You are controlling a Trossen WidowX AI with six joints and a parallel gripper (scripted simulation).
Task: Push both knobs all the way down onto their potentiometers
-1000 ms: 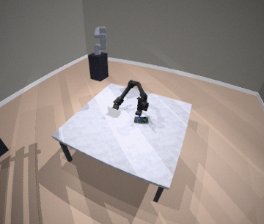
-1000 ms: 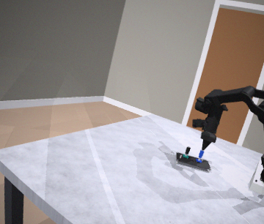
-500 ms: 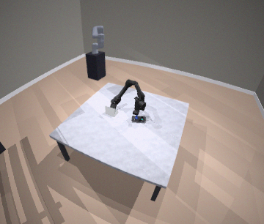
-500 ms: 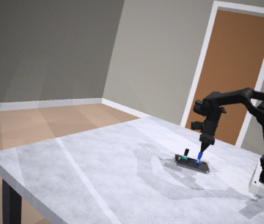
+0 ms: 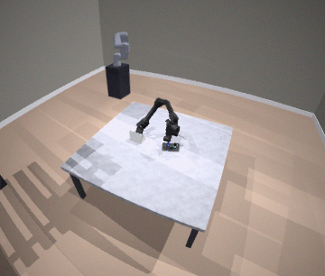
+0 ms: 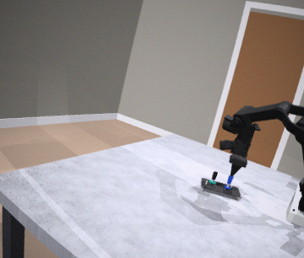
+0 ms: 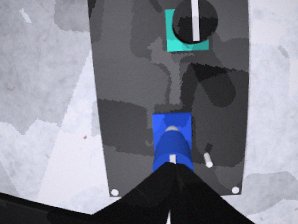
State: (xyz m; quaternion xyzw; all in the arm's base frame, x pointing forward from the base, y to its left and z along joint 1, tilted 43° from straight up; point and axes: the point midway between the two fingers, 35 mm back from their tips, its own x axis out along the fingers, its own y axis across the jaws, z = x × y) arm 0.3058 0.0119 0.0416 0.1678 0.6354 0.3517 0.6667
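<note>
Right now my gripper tip is 6 cm short of the black knob, 2 cm to the right of it and 2 cm above it. Round my gripper tip: blue knob (1 cm below).
</note>
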